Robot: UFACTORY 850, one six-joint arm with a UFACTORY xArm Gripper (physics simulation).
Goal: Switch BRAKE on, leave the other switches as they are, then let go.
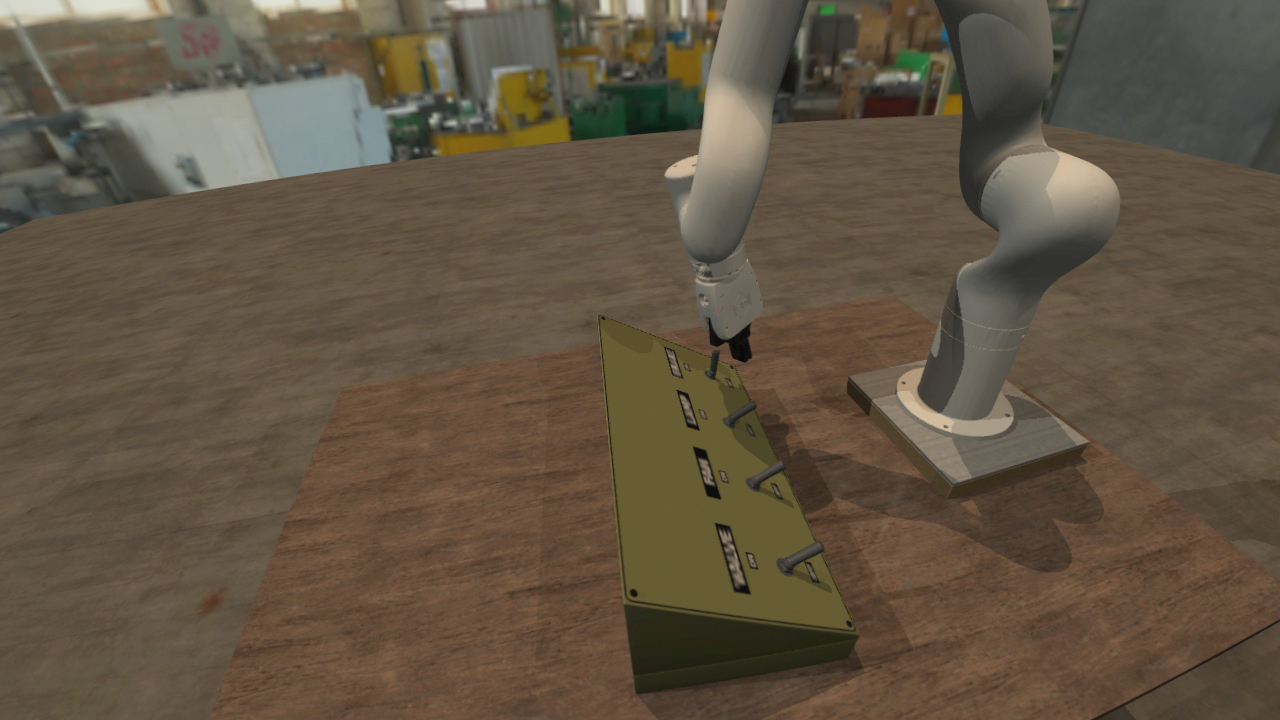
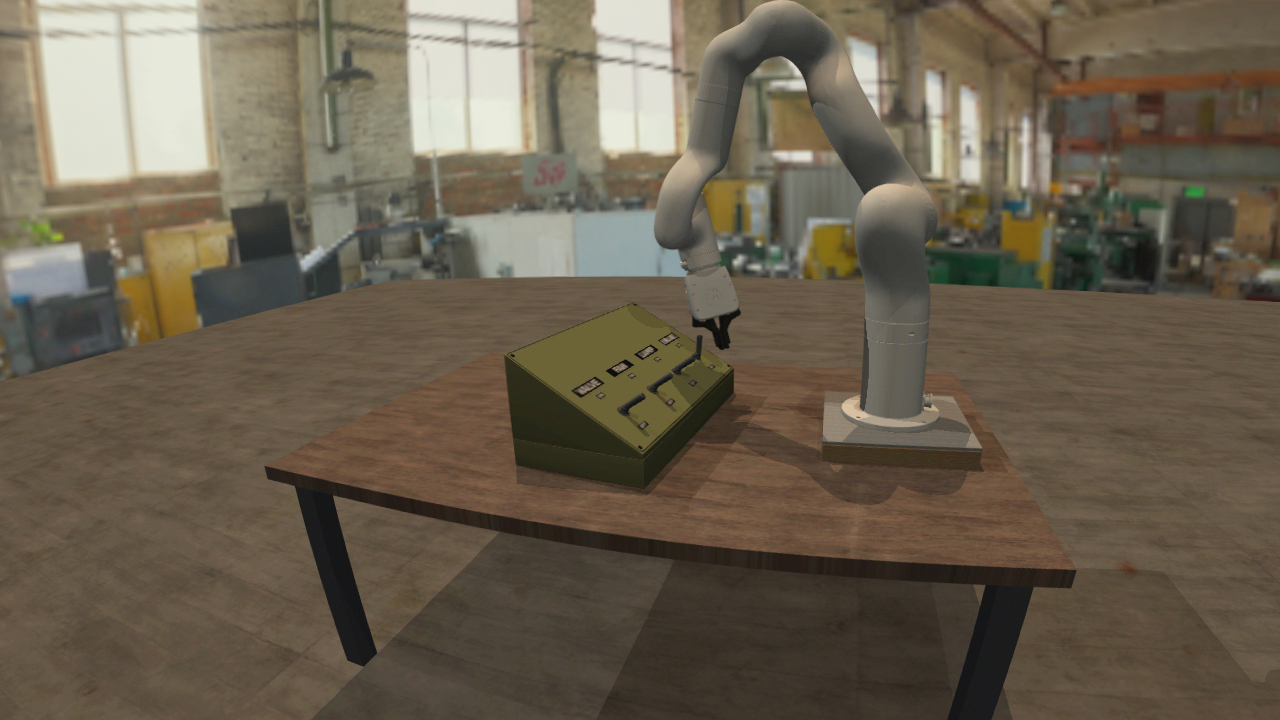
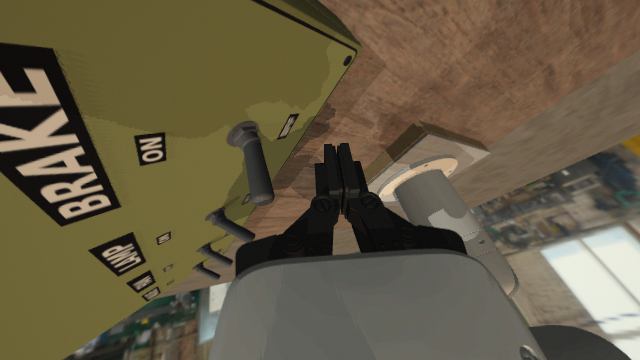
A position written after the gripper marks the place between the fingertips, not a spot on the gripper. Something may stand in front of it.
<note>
In view: the gripper [image 3: 334,158] and a brake lever [image 3: 261,190].
</note>
